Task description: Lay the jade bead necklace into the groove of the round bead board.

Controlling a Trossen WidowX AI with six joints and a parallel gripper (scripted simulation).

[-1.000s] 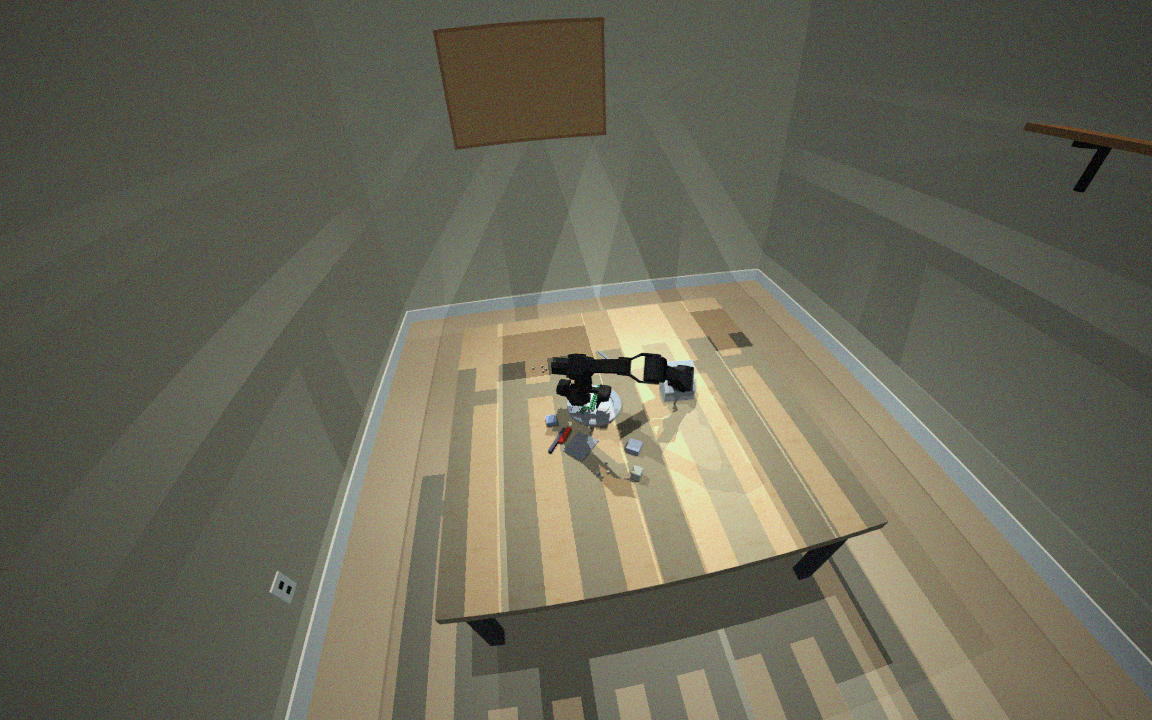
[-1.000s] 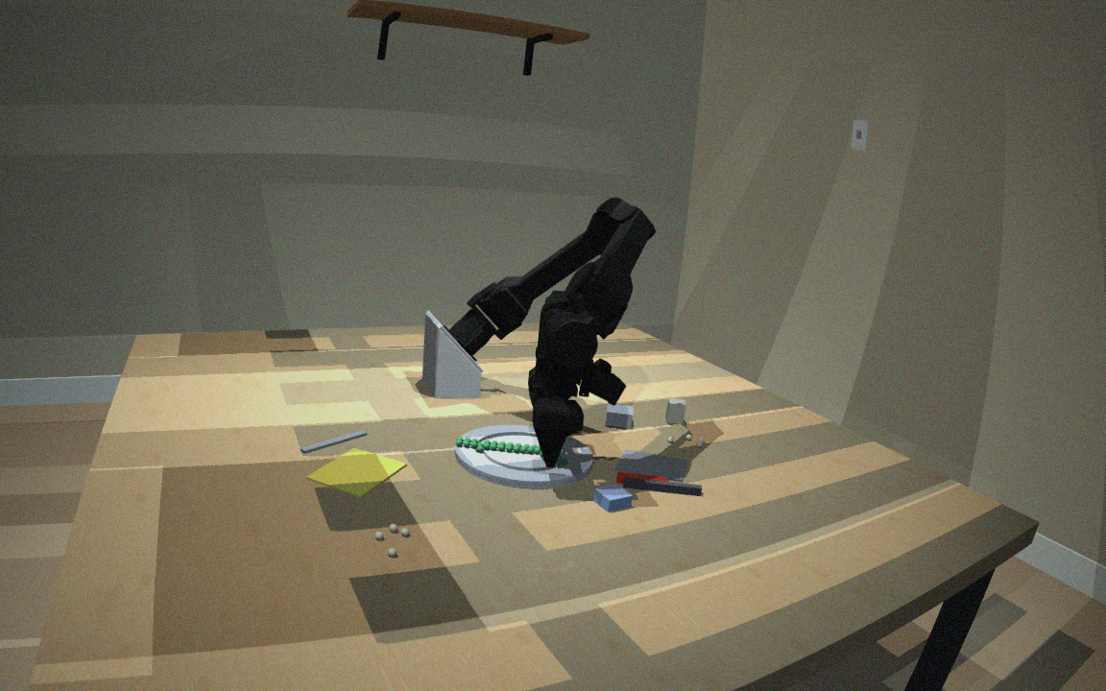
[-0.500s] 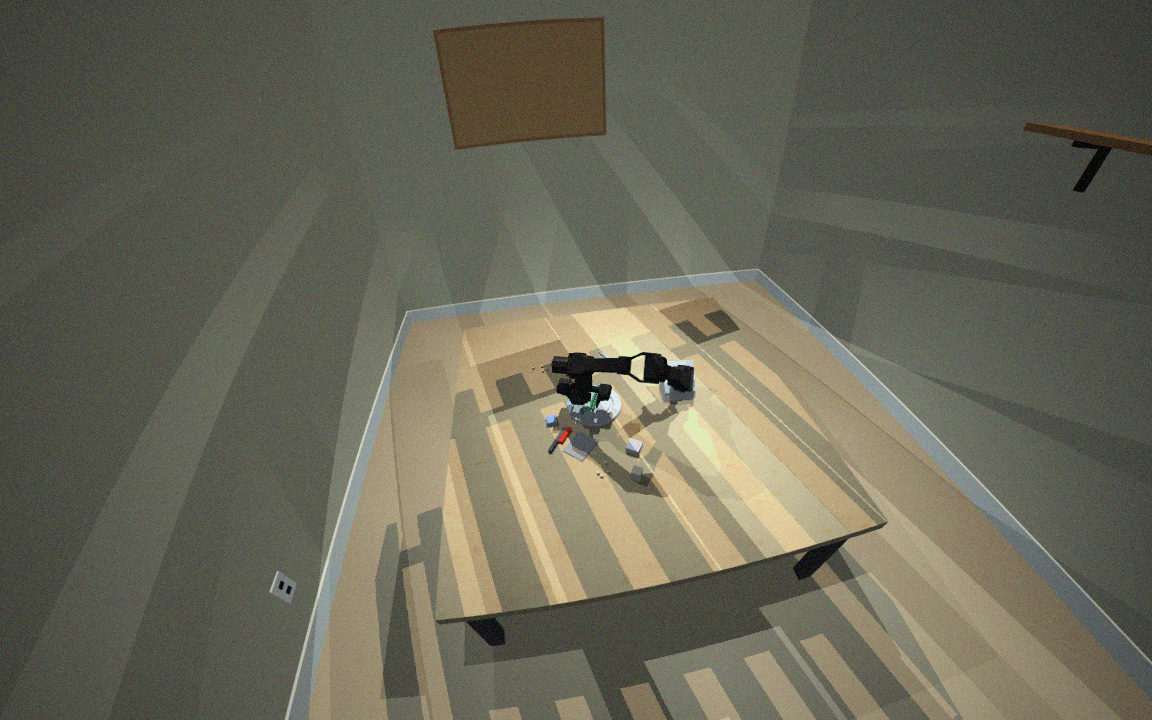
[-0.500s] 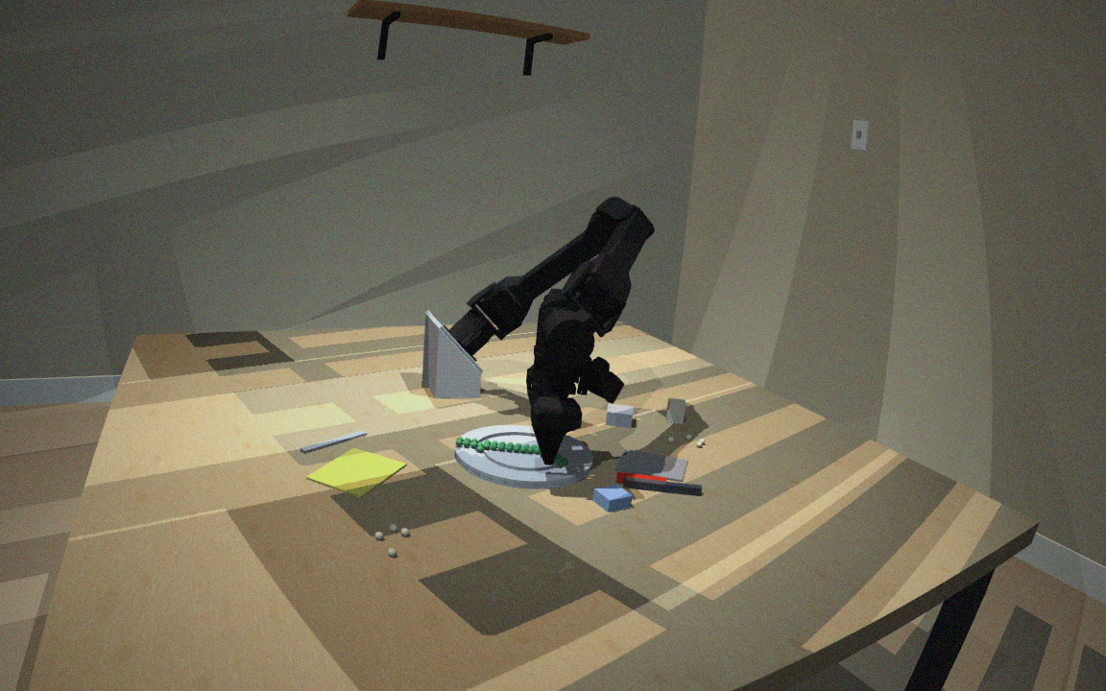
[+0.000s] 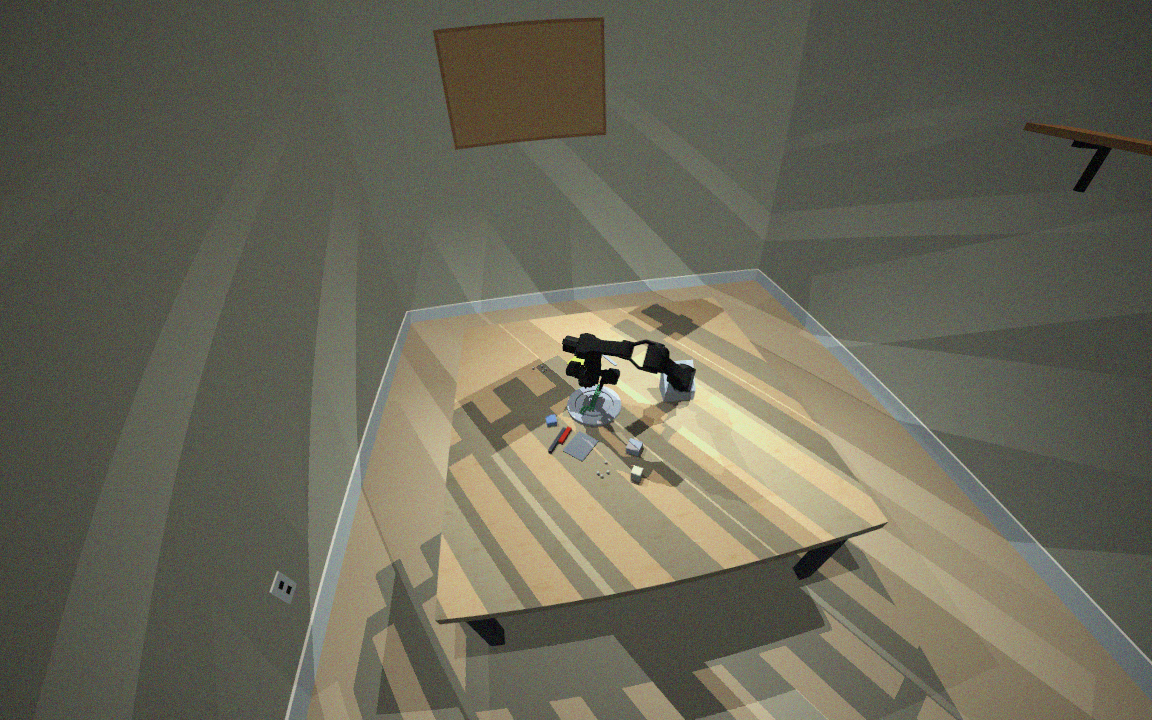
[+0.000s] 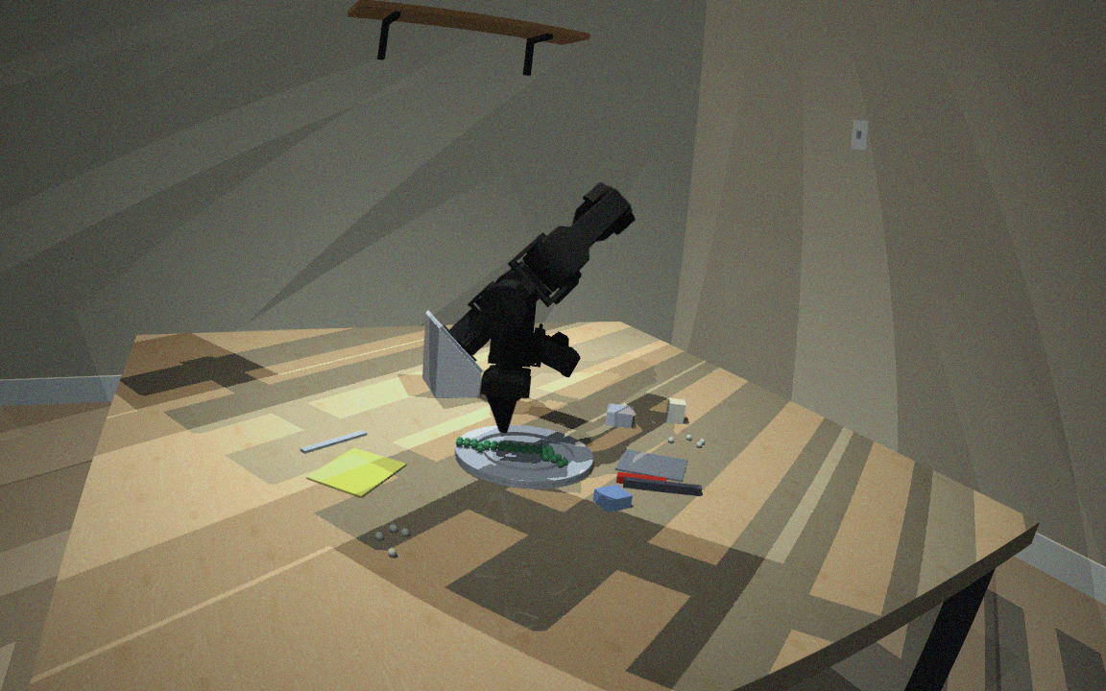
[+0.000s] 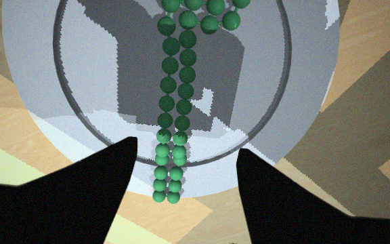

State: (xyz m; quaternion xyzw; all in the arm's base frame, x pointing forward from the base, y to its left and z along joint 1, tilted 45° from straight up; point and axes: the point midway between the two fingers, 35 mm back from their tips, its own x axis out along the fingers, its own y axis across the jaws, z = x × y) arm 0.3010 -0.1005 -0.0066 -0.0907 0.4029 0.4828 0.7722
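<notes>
Now: gripper tip 40 mm above the round grey bead board, 30 mm to the right of it and 10 mm short of it. From my gripper tip the other things lie so: yellow sheet: 210 mm to the right, 50 mm below, 20 mm behind; then blue block: 180 mm ahead, 60 mm to the left, 40 mm below; then red and black pen: 160 mm ahead, 150 mm to the left, 50 mm below.
</notes>
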